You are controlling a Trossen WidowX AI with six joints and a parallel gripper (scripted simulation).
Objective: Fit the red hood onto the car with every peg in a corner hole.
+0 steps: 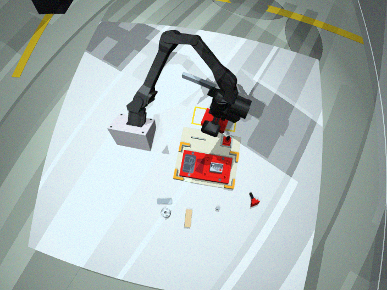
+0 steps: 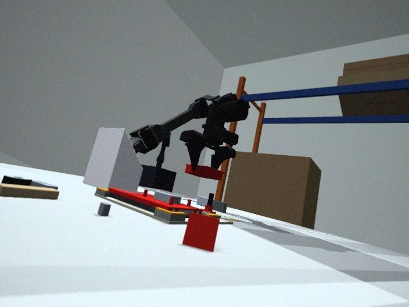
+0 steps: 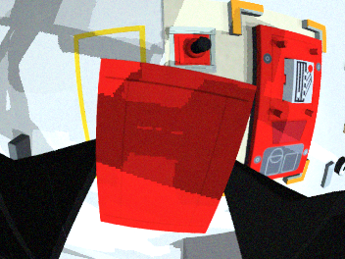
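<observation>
My gripper tip is now 160 mm to the left of the grey engine block, 90 mm above it and 40 mm short of it. The rest, counted from my gripper tip: red hood (10 mm above); then wooden block (390 mm to the right, 100 mm below, 30 mm behind).
</observation>
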